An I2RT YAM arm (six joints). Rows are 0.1 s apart.
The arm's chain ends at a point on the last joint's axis. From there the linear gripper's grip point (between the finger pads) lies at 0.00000 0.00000 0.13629 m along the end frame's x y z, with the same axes.
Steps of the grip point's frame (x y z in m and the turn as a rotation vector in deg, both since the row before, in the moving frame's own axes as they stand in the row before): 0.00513, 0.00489, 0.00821, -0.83, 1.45, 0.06; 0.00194, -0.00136, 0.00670, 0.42, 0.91, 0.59; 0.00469, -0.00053, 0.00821, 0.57, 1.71, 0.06; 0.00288, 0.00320, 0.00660, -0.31, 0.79, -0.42; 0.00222, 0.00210, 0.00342, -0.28, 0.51, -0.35
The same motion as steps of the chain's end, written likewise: 0.00168, 0.00291, 0.00827, -0.83, 1.45, 0.06; -0.00023, -0.00037, 0.00672, 0.42, 0.91, 0.59; 0.00062, 0.00082, 0.00828, 0.57, 1.71, 0.06; 0.00100, 0.00247, 0.00661, -0.31, 0.79, -0.42; 0.00100, 0.00144, 0.00343, -0.28, 0.51, -0.35
